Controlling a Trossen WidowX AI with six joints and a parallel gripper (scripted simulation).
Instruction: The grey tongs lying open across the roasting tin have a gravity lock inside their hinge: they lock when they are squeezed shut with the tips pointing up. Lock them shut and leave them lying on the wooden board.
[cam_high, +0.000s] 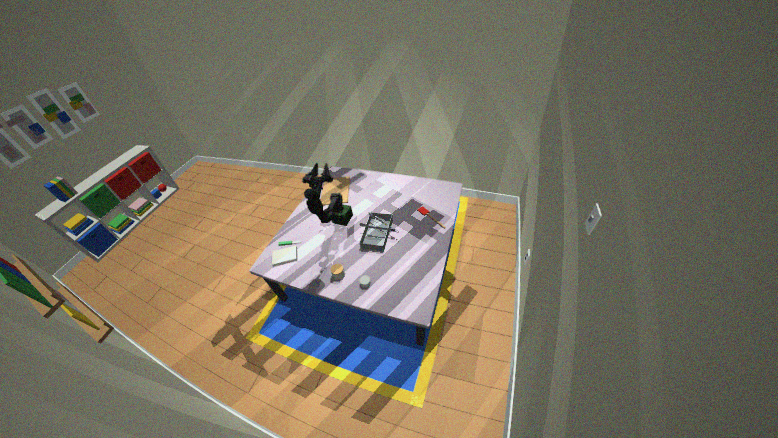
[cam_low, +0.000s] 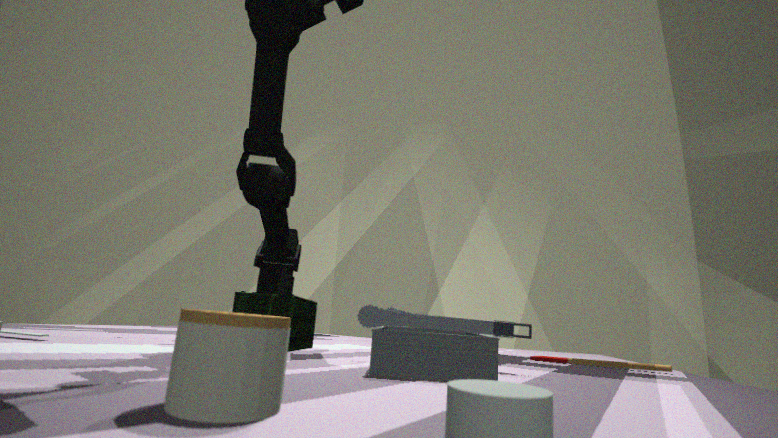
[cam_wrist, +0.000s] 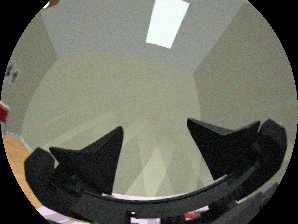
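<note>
Right now the grey roasting tin is 620 mm below my gripper tip, 220 mm ahead of it and 110 mm to the left of it. The rest, counted from my gripper tip: white pad 640 mm below, 340 mm behind, 300 mm to the right; lidded jar 620 mm below, 290 mm to the right, 120 mm ahead; wooden board 640 mm below, 460 mm to the left, 340 mm behind.
</note>
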